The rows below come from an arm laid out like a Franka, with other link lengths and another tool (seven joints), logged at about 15 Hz.
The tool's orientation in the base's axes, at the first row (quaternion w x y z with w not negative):
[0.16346, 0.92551, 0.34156, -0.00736]
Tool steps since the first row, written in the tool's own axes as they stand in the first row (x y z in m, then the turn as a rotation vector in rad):
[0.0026, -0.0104, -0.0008, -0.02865, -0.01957, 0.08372]
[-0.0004, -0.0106, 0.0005, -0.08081, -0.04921, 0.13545]
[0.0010, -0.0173, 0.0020, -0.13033, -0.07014, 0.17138]
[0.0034, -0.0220, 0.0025, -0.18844, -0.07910, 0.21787]
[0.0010, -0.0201, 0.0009, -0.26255, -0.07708, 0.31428]
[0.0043, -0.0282, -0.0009, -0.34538, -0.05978, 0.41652]
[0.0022, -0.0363, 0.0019, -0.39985, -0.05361, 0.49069]
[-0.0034, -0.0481, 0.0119, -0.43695, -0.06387, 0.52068]
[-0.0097, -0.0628, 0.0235, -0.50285, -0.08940, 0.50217]
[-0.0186, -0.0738, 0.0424, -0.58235, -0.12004, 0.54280]
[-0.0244, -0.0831, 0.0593, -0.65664, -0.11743, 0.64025]
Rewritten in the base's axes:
[-0.0047, 0.0093, -0.0027, -0.02617, -0.02984, -0.08147]
[-0.0070, 0.0072, -0.0036, -0.07990, -0.05746, -0.13271]
[-0.0100, 0.0124, -0.0072, -0.12762, -0.08477, -0.16674]
[-0.0111, 0.0171, -0.0093, -0.17329, -0.12928, -0.20613]
[-0.0119, 0.0147, -0.0070, -0.21937, -0.20705, -0.28749]
[-0.0147, 0.0231, -0.0081, -0.26186, -0.30301, -0.36873]
[-0.0212, 0.0267, -0.0129, -0.29243, -0.36453, -0.43027]
[-0.0320, 0.0285, -0.0251, -0.32444, -0.38981, -0.45706]
[-0.0450, 0.0315, -0.0397, -0.39297, -0.40741, -0.43888]
[-0.0569, 0.0279, -0.0598, -0.46938, -0.44812, -0.47649]
[-0.0656, 0.0257, -0.0778, -0.51511, -0.52675, -0.55864]

